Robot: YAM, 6 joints.
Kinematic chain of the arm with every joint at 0, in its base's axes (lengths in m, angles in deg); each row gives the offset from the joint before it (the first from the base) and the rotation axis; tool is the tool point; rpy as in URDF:
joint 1: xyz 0 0 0.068 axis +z
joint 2: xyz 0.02 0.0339 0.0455 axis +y
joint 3: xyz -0.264 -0.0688 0 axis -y
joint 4: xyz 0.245 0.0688 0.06 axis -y
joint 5: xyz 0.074 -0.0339 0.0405 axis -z
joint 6: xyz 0.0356 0 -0.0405 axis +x
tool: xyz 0 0 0 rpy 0 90 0
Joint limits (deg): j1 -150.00..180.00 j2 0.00..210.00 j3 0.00..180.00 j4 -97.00..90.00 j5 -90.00..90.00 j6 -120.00..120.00
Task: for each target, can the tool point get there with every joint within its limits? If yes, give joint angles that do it. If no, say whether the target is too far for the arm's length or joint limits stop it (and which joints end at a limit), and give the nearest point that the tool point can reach.
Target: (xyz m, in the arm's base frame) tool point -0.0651 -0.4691 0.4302
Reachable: yes | joints 82.89 16.29 124.98 55.44 -10.52 88.93
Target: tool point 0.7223 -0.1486 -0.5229
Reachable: no: too far | nearest point 0.4902 -0.1008 -0.2783 | short by 0.341 m
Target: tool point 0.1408 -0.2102 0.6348
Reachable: yes | joints 116.27 64.20 159.28 53.84 68.80 97.07
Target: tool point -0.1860 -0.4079 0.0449
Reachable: yes | joints -112.16 134.72 79.99 -5.61 31.17 100.03
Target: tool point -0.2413 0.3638 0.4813
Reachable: yes | joints 123.45 106.17 112.23 9.11 -1.33 -16.86
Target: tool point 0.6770 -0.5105 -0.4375
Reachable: no: too far | nearest point 0.4353 -0.3282 -0.2258 | short by 0.369 m
